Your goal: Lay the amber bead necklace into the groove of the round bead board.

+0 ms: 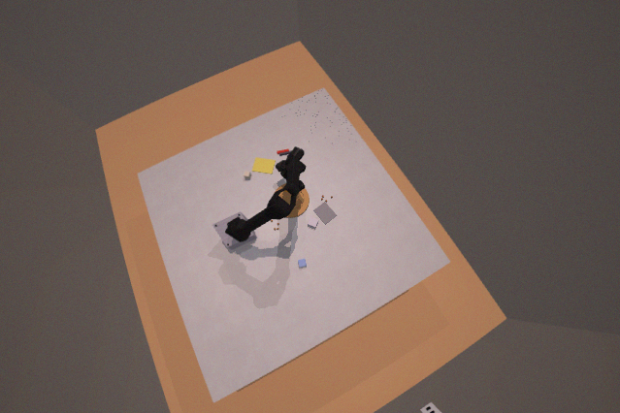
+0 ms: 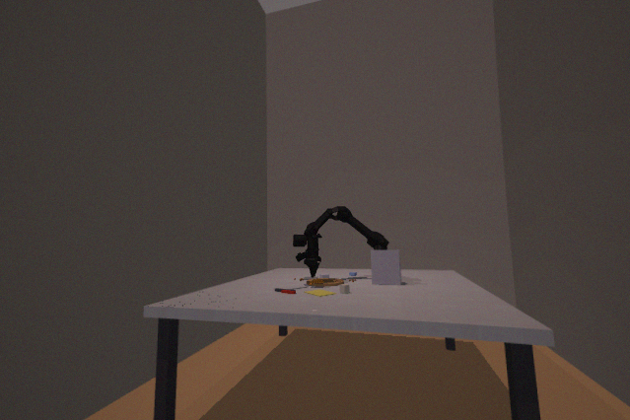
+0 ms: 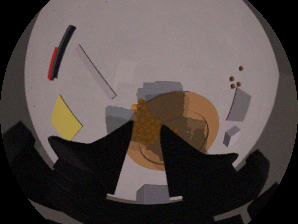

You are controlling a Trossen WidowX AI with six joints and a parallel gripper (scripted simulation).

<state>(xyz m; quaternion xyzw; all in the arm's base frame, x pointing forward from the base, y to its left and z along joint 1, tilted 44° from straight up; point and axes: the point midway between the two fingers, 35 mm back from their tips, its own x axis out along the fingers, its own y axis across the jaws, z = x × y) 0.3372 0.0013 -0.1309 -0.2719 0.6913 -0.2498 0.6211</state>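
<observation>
The round bead board lies 7 cm to the right of my gripper tip, 5 cm behind it and 3 cm below it. Round my gripper tip: thin grey bar: 10 cm to the left, 5 cm ahead, 4 cm below; yellow pad: 20 cm to the left, 8 cm behind, 4 cm below; red-handled tool: 21 cm to the left, 8 cm ahead, 3 cm below.
</observation>
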